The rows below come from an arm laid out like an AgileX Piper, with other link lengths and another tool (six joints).
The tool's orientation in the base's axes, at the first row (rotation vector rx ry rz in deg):
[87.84, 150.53, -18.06]
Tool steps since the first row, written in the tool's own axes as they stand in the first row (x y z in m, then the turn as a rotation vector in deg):
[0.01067, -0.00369, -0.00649, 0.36, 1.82, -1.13]
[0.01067, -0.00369, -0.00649, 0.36, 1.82, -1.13]
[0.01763, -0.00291, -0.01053, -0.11, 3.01, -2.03]
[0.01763, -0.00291, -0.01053, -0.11, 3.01, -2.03]
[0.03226, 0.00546, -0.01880, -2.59, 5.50, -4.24]
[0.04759, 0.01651, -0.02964, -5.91, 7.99, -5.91]
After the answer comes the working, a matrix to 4 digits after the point.
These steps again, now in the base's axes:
[-0.00828, 0.00874, 0.00496, 1.44, 1.42, 0.79]
[-0.00828, 0.00874, 0.00496, 1.44, 1.42, 0.79]
[-0.01092, 0.01592, 0.00758, 2.73, 1.79, 1.59]
[-0.01092, 0.01592, 0.00758, 2.73, 1.79, 1.59]
[-0.01063, 0.03418, 0.01196, 6.19, 1.35, 3.85]
[-0.00827, 0.05487, 0.01836, 10.05, 0.07, 5.72]

The tool's axes in the first row as the columns of a matrix, in the base's axes (rounded; the answer above uses it unrounded):
[-0.4948, 0.8685, -0.0315]
[0.8513, 0.4770, -0.2186]
[-0.1748, -0.1350, -0.9753]

